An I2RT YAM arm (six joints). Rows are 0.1 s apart.
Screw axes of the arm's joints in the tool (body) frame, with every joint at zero. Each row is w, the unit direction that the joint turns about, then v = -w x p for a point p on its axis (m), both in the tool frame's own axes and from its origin. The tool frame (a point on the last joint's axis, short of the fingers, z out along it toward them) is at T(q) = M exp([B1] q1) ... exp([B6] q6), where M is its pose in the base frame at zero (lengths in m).
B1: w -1 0 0 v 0 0.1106 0
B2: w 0 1 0 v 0.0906 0 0.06
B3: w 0 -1 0 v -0.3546 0 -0.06
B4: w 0 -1 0 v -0.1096 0 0
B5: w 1 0 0 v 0 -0.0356 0
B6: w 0 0 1 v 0 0 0
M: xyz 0.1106 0 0.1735 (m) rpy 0 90 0 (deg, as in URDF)
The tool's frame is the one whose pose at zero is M.
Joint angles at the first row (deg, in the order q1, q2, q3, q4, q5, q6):
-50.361, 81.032, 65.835, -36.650, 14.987, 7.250
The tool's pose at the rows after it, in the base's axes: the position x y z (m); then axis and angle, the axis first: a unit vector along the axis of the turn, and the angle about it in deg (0 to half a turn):
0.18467 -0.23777 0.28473 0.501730 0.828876 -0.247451 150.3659
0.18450 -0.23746 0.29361 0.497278 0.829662 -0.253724 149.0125
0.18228 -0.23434 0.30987 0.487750 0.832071 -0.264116 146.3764
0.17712 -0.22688 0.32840 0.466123 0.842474 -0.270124 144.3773
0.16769 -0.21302 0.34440 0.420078 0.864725 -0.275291 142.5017
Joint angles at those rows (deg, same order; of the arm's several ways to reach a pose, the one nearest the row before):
-50.362, 81.579, 66.656, -36.607, 15.422, 6.602
-50.361, 80.967, 67.717, -36.649, 15.323, 5.892
-50.362, 79.266, 69.152, -36.704, 14.846, 4.492
-50.361, 76.906, 70.845, -38.373, 13.550, 1.835
-50.362, 73.072, 71.045, -40.012, 10.942, -3.421

